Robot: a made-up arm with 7 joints.
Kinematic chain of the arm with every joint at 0, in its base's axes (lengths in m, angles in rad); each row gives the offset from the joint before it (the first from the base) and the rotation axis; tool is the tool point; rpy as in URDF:
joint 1: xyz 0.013 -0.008 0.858 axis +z
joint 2: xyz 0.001 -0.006 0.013 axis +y
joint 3: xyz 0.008 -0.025 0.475 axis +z
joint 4: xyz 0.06 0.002 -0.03 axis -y
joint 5: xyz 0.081 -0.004 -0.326 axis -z
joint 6: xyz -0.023 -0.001 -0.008 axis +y
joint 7: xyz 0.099 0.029 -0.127 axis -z
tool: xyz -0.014 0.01 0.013 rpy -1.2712 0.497 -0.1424
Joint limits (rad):
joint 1: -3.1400..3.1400
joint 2: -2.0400..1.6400
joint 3: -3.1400..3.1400
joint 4: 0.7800..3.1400
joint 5: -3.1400..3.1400
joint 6: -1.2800..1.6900
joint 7: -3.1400..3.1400
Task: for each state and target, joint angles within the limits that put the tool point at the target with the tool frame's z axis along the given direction. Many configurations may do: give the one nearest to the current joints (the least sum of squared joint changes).
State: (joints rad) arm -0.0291 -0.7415 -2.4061 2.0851 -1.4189 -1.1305 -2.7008
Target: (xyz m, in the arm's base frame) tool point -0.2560 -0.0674 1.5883 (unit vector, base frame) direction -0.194 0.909 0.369
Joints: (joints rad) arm -0.3756 -0.3915 -2.2517 2.7307 -1.1380 -1.1440 -2.9015
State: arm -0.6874 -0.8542 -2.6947 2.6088 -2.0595 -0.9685 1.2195
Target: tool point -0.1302 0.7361 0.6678 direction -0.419 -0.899 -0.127
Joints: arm -1.4968 -1.3575 -3.1400 2.3327 -2.3025 -0.4422 1.1615
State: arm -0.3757 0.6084 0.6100 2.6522 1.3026 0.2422 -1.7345
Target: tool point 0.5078 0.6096 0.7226 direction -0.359 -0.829 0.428
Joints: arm 0.3909 1.4122 0.8605 1.9666 0.9805 1.1942 -2.0502
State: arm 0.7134 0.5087 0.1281 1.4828 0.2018 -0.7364 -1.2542
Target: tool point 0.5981 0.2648 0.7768 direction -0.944 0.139 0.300
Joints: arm 0.2421 0.7668 0.2849 1.1826 0.2789 0.2950 -1.4479
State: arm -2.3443 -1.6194 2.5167 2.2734 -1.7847 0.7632 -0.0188
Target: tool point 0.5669 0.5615 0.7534 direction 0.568 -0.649 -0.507
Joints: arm -1.8040 -1.6258 2.0819 1.9967 -1.8157 1.4886 0.4140
